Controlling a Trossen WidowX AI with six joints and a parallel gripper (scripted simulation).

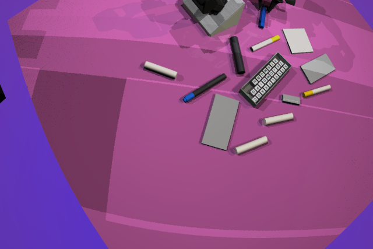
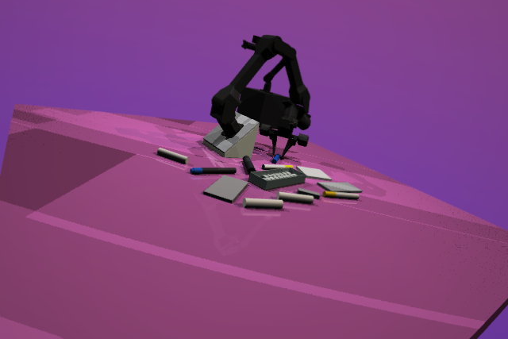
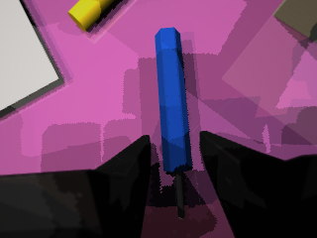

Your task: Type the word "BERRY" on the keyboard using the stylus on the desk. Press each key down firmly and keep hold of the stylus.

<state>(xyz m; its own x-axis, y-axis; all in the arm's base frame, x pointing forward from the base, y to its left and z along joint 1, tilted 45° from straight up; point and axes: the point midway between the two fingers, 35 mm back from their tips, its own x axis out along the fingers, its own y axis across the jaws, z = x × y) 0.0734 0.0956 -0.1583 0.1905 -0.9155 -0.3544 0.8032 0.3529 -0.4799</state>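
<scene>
My gripper tip is right at the blue stylus. The rest, counted from my gripper tip: white pad: 150 mm ahead, 30 mm to the left, 10 mm below; small grey block: 280 mm ahead, 160 mm to the right, 10 mm below; blue-tipped black marker: 90 mm ahead, 380 mm to the right.
</scene>
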